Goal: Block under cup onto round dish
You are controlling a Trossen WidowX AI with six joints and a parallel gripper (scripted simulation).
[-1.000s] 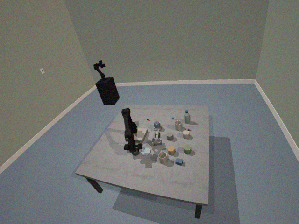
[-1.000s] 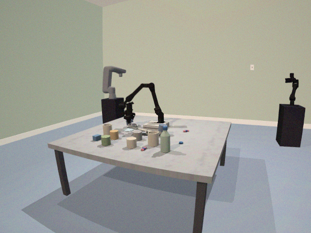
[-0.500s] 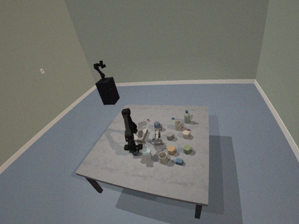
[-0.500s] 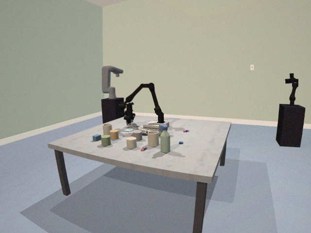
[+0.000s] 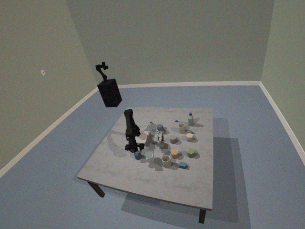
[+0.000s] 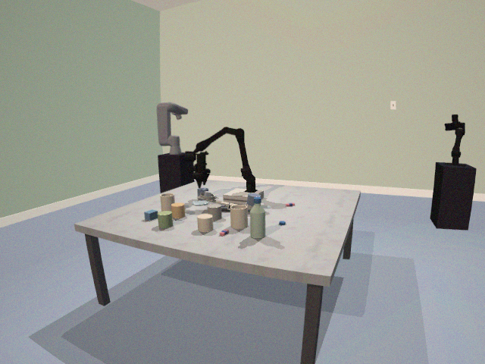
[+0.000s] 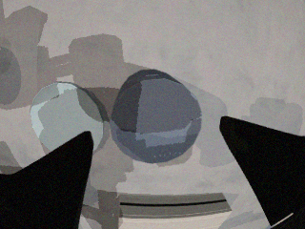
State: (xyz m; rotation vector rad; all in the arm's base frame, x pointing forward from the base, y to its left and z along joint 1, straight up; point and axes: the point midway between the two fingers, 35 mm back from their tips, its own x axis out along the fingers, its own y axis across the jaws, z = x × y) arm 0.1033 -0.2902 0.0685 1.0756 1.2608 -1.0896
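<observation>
Right now the blue-grey cup is 1 cm to the right of my gripper tip and 4 cm below it. Round my gripper tip: pale blue round dish 10 cm ahead, 4 cm to the left, 8 cm below; balance beam 18 cm ahead, 27 cm to the left, 4 cm below; orange cylinder 36 cm ahead, 7 cm to the left, 4 cm below.
</observation>
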